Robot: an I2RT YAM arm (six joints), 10 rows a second.
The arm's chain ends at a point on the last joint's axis. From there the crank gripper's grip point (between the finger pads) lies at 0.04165 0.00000 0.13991 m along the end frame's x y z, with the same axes.
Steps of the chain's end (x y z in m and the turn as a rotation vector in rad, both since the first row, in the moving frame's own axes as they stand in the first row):
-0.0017 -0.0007 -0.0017 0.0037 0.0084 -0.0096
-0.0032 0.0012 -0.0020 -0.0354 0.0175 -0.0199
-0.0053 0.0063 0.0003 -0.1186 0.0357 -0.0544
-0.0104 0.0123 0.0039 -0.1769 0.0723 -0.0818
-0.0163 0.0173 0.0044 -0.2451 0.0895 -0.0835
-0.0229 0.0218 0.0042 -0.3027 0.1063 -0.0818
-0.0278 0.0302 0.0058 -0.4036 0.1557 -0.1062
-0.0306 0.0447 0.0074 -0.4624 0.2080 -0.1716
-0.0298 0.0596 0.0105 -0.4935 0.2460 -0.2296
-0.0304 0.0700 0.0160 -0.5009 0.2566 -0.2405
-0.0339 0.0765 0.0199 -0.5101 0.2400 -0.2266
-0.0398 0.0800 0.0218 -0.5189 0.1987 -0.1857
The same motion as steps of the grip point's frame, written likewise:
-0.0005 -0.0016 -0.0021 0.0037 0.0084 -0.0096
-0.0007 0.0053 -0.0028 -0.0354 0.0175 -0.0199
0.0000 0.0204 -0.0021 -0.1186 0.0357 -0.0544
0.0004 0.0328 -0.0013 -0.1769 0.0723 -0.0818
-0.0028 0.0468 -0.0036 -0.2451 0.0895 -0.0835
-0.0070 0.0588 -0.0068 -0.3027 0.1063 -0.0818
-0.0045 0.0781 -0.0125 -0.4036 0.1557 -0.1062
0.0011 0.0951 -0.0168 -0.4624 0.2080 -0.1716
0.0080 0.1093 -0.0175 -0.4935 0.2460 -0.2296
0.0090 0.1196 -0.0131 -0.5009 0.2566 -0.2405
0.0033 0.1285 -0.0087 -0.5101 0.2400 -0.2266
-0.0085 0.1366 -0.0050 -0.5189 0.1987 -0.1857

